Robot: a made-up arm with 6 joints. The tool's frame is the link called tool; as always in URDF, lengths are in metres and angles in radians. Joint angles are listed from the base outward.
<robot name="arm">
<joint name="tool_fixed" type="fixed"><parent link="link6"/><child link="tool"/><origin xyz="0 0 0" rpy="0 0 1.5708"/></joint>
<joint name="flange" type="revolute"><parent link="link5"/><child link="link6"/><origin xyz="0 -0.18 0" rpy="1.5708 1.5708 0"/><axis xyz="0 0 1"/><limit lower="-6.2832" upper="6.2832"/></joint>
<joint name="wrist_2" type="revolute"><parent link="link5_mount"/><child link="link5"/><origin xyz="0 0 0" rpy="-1.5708 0 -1.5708"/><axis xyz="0 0 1"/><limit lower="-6.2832" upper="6.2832"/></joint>
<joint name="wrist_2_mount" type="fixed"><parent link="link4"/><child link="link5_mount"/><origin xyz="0 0 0"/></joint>
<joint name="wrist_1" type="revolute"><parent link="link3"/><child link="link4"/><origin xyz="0 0.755 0" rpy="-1.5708 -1.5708 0"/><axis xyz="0 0 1"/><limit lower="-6.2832" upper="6.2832"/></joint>
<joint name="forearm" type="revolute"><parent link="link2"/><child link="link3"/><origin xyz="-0.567 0 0" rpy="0 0 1.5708"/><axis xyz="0 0 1"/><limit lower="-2.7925" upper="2.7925"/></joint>
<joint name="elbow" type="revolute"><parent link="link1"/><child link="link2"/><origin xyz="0 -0.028 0" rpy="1.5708 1.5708 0"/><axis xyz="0 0 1"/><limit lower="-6.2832" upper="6.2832"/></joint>
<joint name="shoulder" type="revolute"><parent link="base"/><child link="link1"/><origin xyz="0 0 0.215" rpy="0 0 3.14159"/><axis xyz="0 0 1"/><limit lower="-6.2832" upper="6.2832"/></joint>
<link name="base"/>
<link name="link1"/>
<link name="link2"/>
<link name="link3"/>
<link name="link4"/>
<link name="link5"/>
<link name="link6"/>
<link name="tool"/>
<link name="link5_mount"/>
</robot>
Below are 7 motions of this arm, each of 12 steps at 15 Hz.
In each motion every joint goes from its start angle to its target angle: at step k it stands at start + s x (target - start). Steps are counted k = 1, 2, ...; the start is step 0. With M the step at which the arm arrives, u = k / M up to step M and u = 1 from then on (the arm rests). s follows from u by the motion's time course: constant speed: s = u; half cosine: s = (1 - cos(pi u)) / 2; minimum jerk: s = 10 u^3 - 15 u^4 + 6 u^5.
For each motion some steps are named. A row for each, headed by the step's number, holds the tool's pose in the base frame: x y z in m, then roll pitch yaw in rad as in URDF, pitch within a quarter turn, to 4 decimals.
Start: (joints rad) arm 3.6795 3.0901 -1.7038 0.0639 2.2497 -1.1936
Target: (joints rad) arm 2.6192 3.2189 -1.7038 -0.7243 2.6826 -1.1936
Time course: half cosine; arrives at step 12
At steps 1, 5, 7, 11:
1: -0.5758 -0.3699 -0.3719 2.6517 -0.1318 1.7684
5: -0.6266 -0.0923 -0.3833 2.5507 -0.4548 1.3649
7: -0.5912 0.0929 -0.3833 2.4792 -0.6895 1.0686
11: -0.4732 0.2895 -0.3773 2.3929 -1.0064 0.6531

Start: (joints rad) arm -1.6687 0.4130 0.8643 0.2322 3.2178 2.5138
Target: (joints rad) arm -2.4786 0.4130 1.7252 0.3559 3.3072 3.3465
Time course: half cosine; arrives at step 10
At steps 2, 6, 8, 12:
2: -0.1133 -0.7795 0.8695 -1.7517 0.7738 -0.2817
6: -0.4472 -0.6509 0.6027 -0.7598 1.0070 0.1440
8: -0.5416 -0.5199 0.4886 -0.3299 0.8962 0.3926
12: -0.5641 -0.4629 0.4474 -0.2191 0.8277 0.4459

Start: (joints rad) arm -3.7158 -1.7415 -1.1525 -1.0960 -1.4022 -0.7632
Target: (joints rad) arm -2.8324 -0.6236 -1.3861 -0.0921 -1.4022 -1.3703
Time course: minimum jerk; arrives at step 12
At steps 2, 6, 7, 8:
2: 0.5007 -0.5156 -0.6378 -2.1168 0.9691 1.6831
6: 0.8862 -0.2466 -0.2696 -2.5713 0.6899 1.4685
7: 0.9489 -0.1008 -0.1345 -2.6768 0.5346 1.4975
8: 0.9696 0.0391 -0.0108 -2.7609 0.3820 1.5620

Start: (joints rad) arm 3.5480 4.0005 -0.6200 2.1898 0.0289 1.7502
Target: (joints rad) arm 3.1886 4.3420 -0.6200 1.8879 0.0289 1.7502
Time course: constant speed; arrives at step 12
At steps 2, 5, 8, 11, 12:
2: 0.6878 0.2139 -1.0255 2.9654 0.2204 2.7168
5: 0.8043 0.1774 -0.9595 2.9250 0.3003 2.6878
8: 0.9131 0.1205 -0.8849 2.8935 0.3861 2.6563
11: 1.0108 0.0449 -0.8022 2.8715 0.4769 2.6232
12: 1.0403 0.0160 -0.7730 2.8665 0.5080 2.6120

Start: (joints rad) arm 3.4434 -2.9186 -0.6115 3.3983 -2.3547 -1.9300
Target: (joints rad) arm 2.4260 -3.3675 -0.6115 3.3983 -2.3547 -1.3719
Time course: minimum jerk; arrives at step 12
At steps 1, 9, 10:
1: 0.0166 -0.0580 -0.9658 -1.1267 -0.4223 -1.6634
9: -0.4123 0.2147 -0.8721 -1.5613 -0.0404 -2.3622
10: -0.4222 0.2634 -0.8575 -1.5914 -0.0079 -2.4309

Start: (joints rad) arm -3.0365 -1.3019 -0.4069 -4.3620 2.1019 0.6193
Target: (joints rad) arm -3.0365 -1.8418 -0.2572 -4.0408 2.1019 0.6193
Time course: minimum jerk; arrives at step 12
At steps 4, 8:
4: 1.2055 -0.0436 0.0966 -1.8088 0.2027 2.5712
8: 1.1309 -0.0373 -0.2401 -1.7967 -0.0836 2.5104

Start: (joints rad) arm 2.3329 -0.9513 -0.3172 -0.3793 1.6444 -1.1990
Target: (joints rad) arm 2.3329 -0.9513 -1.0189 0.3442 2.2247 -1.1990
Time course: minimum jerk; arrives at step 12
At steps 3, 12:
3: 0.8019 -0.8033 0.8763 -0.2417 0.4103 1.0684
12: 0.7103 -0.8546 0.4171 -0.3301 -0.2117 0.9936

